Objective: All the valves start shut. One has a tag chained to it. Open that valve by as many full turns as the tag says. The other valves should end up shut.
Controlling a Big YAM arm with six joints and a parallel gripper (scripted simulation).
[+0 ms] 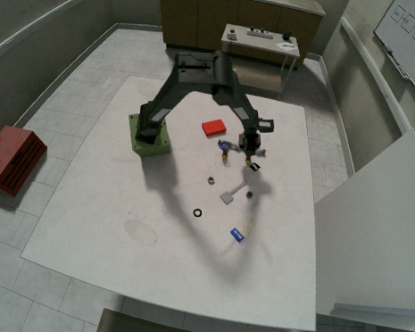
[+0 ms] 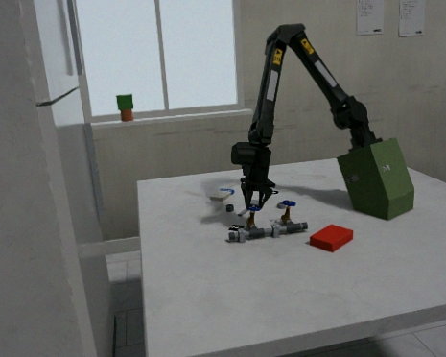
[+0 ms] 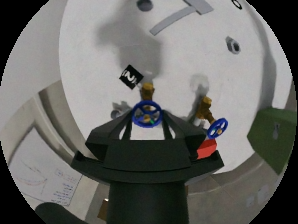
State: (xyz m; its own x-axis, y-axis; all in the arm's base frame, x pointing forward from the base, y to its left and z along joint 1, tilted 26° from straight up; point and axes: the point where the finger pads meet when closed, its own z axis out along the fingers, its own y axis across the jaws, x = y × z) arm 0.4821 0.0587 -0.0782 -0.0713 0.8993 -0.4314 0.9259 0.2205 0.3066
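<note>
My hand is 50 mm short of the small black tag, 30 mm to the left of it and 80 mm above it. The rest, counted from my hand: grey paddle-shaped tool (50 mm behind, 200 mm to the right, 80 mm below); then red block (200 mm behind, 170 mm to the left, 70 mm below); then blue card (20 mm ahead, 370 mm to the right, 80 mm below).
</note>
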